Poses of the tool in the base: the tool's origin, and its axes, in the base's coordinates. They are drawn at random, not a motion.
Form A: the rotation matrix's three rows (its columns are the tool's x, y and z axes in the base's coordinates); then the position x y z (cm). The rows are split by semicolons.
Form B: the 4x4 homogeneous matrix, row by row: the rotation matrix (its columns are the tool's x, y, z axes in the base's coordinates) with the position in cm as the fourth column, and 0 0 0 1 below. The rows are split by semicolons. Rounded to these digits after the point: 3 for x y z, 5 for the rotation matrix.
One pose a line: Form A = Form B
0.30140, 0.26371, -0.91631; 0.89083, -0.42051, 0.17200; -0.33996, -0.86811, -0.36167; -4.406, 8.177, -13.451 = 0.30140, 0.26371, -0.91631, -4.406; 0.89083, -0.42051, 0.17200, 8.177; -0.33996, -0.86811, -0.36167, -13.451; 0, 0, 0, 1
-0.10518, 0.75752, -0.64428; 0.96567, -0.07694, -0.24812; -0.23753, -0.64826, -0.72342; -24.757, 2.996, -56.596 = -0.10518, 0.75752, -0.64428, -24.757; 0.96567, -0.07694, -0.24812, 2.996; -0.23753, -0.64826, -0.72342, -56.596; 0, 0, 0, 1
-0.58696, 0.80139, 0.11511; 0.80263, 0.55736, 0.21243; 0.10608, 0.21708, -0.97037; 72.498, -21.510, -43.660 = -0.58696, 0.80139, 0.11511, 72.498; 0.80263, 0.55736, 0.21243, -21.510; 0.10608, 0.21708, -0.97037, -43.660; 0, 0, 0, 1
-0.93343, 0.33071, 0.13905; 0.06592, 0.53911, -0.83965; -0.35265, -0.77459, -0.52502; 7.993, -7.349, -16.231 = -0.93343, 0.33071, 0.13905, 7.993; 0.06592, 0.53911, -0.83965, -7.349; -0.35265, -0.77459, -0.52502, -16.231; 0, 0, 0, 1
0.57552, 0.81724, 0.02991; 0.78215, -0.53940, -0.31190; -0.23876, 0.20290, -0.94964; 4.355, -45.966, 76.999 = 0.57552, 0.81724, 0.02991, 4.355; 0.78215, -0.53940, -0.31190, -45.966; -0.23876, 0.20290, -0.94964, 76.999; 0, 0, 0, 1
